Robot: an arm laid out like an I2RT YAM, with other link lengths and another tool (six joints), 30 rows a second.
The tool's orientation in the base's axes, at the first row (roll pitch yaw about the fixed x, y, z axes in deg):
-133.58 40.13 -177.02
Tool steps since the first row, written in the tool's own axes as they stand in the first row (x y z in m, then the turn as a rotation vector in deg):
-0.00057 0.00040 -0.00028 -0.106 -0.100 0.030
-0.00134 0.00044 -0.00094 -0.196 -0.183 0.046
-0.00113 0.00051 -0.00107 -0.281 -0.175 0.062
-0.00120 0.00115 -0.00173 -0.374 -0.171 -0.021
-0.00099 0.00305 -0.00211 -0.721 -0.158 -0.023
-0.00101 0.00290 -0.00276 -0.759 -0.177 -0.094
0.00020 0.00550 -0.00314 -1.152 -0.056 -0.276
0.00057 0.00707 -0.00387 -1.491 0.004 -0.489
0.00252 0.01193 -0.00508 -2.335 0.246 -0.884
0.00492 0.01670 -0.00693 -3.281 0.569 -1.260
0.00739 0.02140 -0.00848 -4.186 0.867 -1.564
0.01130 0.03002 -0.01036 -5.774 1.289 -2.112
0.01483 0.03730 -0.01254 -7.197 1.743 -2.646
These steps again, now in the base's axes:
0.00047 0.00050 0.00029 0.052 -0.088 0.108
0.00076 0.00103 0.00112 0.093 -0.155 0.203
0.00057 0.00116 0.00101 0.169 -0.157 0.245
0.00058 0.00208 0.00105 0.202 -0.092 0.347
0.00105 0.00369 0.00006 0.471 -0.068 0.564
0.00069 0.00404 0.00050 0.458 -0.030 0.637
0.00070 0.00611 -0.00152 0.723 0.199 0.919
0.00075 0.00773 -0.00224 0.905 0.405 1.217
0.00077 0.01196 -0.00555 1.463 0.887 1.835
0.00010 0.01656 -0.00877 2.144 1.418 2.464
-0.00051 0.02090 -0.01215 2.817 1.880 3.042
-0.00069 0.02820 -0.01845 3.947 2.627 4.121
-0.00130 0.03478 -0.02361 4.972 3.381 5.068

